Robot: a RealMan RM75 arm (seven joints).
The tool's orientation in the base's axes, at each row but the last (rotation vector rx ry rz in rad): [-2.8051, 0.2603, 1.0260]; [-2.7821, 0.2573, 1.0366]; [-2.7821, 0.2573, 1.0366]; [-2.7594, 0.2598, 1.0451]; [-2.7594, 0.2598, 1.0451]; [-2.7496, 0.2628, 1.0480]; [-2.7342, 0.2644, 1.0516]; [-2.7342, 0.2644, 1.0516]
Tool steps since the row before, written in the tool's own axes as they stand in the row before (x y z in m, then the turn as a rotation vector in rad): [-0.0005, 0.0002, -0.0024, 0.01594, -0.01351, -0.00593]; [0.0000, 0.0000, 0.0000, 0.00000, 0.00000, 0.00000]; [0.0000, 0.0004, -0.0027, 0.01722, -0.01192, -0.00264]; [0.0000, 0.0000, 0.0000, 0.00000, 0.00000, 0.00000]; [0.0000, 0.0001, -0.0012, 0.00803, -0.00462, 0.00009]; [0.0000, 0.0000, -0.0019, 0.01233, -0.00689, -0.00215]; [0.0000, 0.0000, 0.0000, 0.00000, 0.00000, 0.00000]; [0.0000, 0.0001, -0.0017, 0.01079, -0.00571, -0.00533]
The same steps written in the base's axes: [0.0011, -0.0006, 0.0021, 0.01854, 0.01023, -0.00486]; [0.0000, 0.0000, 0.0000, 0.00000, 0.00000, 0.00000]; [0.0016, -0.0010, 0.0020, 0.01707, 0.00924, -0.00830]; [0.0000, 0.0000, 0.0000, 0.00000, 0.00000, 0.00000]; [0.0007, -0.0004, 0.0009, 0.00691, 0.00370, -0.00494]; [0.0012, -0.0004, 0.0014, 0.01202, 0.00494, -0.00594]; [0.0000, 0.0000, 0.0000, 0.00000, 0.00000, 0.00000]; [0.0011, -0.0005, 0.0012, 0.01265, 0.00316, -0.00273]
